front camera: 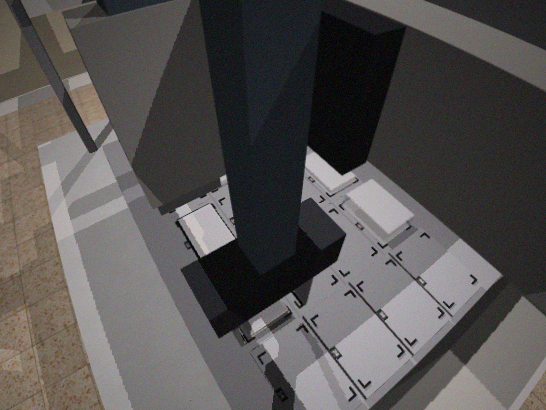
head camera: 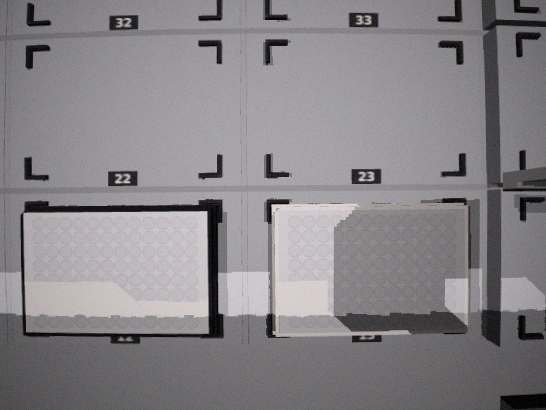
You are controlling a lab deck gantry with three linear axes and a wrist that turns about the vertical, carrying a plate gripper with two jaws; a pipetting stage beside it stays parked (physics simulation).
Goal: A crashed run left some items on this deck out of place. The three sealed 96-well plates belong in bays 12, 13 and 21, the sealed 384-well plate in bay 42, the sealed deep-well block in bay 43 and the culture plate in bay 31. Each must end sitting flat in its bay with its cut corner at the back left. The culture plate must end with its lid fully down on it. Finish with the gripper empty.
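Frame: origin at the robot's base, x left, y back, z up, level; centimetres.
Where they show: gripper, fingertip midpoint: [front camera: 268, 315] [head camera: 537, 293].
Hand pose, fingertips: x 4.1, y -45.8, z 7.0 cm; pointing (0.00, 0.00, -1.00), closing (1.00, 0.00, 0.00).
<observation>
Things, the pixels of their centre, and the offset from my fingertips.
- pale sealed 96-well plate, body centre: [head camera: 370, 269] [front camera: 249, 296] dy +6.6, dx +0.2, dz -6.3 cm
- white plate, body centre: [front camera: 326, 169] dy +23.0, dx +32.3, dz -6.3 cm
- thick white block, body centre: [front camera: 377, 210] dy +6.6, dx +32.3, dz -4.9 cm
- bay 21 plate, body centre: [front camera: 216, 165] dy +39.4, dx +10.9, dz -6.3 cm
In the head view, a white-topped sealed 96-well plate with a black skirt [head camera: 117, 260] [front camera: 205, 227] lies in bay 12. A pale sealed 96-well plate [head camera: 300, 260] [front camera: 267, 320] lies in bay 13, partly shadowed. In the front view, the gripper body hangs over the bay 12/13 area. One jaw shows behind the bay 13 plate, apart from it; the other is hidden. The gripper looks open, and no held plate shows. A white plate [front camera: 330, 172] is at bay 42 and a thick white block [front camera: 380, 207] at bay 43. The bay 21 plate [front camera: 223, 178] is mostly hidden; bay 31 is hidden.
The dark vertical column [front camera: 267, 125] blocks the middle of the front view. A grey housing [front camera: 160, 110] hangs at the left and a black block [front camera: 352, 95] behind the column. Corner marks of bays 22 and 23 show behind the front plates in the head view.
</observation>
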